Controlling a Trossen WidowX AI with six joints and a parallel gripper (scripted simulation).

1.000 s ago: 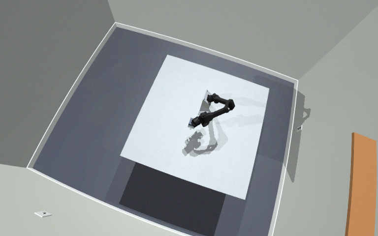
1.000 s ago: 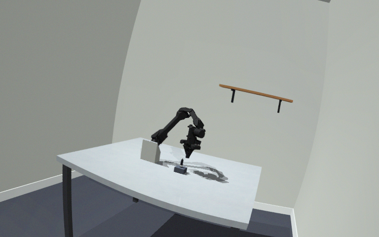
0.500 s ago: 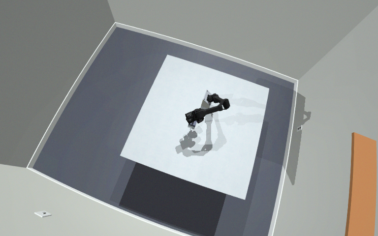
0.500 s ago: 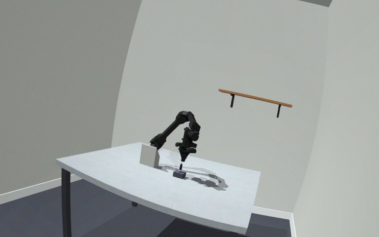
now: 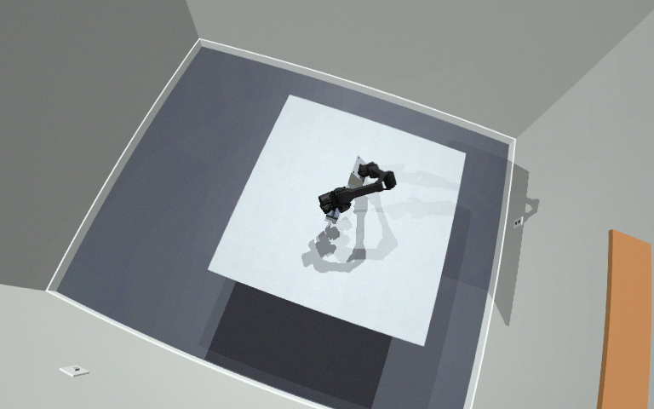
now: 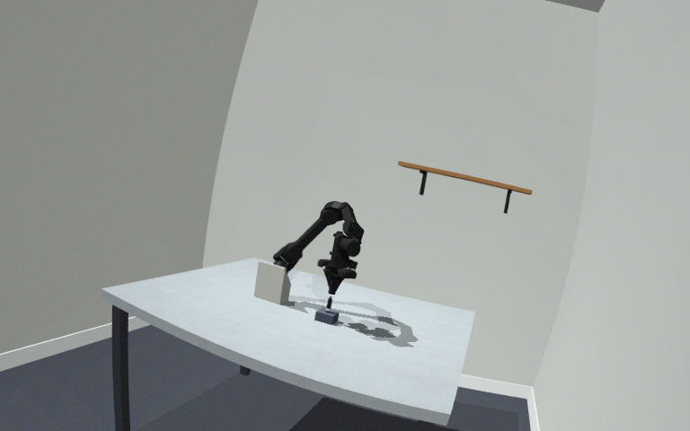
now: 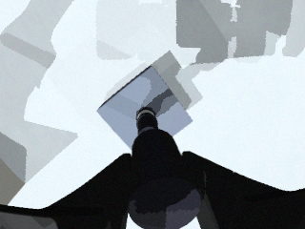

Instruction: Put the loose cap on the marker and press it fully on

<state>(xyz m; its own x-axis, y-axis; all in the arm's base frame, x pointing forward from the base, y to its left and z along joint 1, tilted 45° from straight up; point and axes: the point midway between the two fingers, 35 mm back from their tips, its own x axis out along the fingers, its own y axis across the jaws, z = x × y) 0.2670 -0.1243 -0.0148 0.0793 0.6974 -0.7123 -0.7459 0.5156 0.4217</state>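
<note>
Right now my gripper tip is 110 mm above the holder block. Round my gripper tip: dark cap (10 mm above).
</note>
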